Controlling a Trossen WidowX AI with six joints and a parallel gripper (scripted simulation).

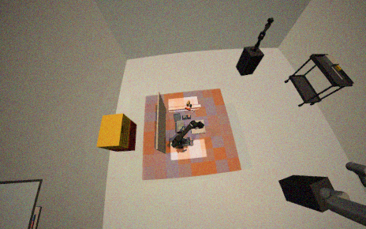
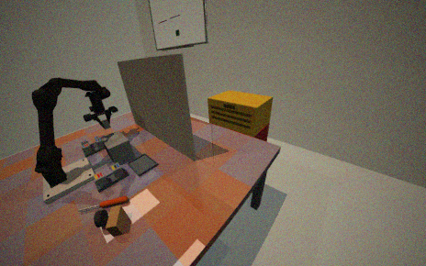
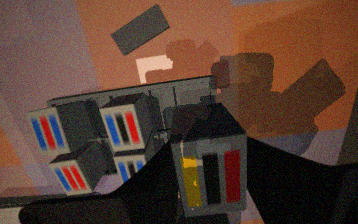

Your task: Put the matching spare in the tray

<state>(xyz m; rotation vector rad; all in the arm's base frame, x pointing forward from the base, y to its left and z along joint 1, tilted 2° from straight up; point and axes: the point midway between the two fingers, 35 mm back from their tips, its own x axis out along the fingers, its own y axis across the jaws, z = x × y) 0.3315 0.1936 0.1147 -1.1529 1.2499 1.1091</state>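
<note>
The flat dark tray is 3 cm behind my gripper tip, 42 cm to the right of it and 9 cm below it. Also, from my gripper tip: tall grey panel: 18 cm ahead, 27 cm to the right, 13 cm above; grey mounted unit: 5 cm behind, 23 cm to the right, 4 cm below; spare: 1 cm behind, 6 cm to the right, 5 cm below.
</note>
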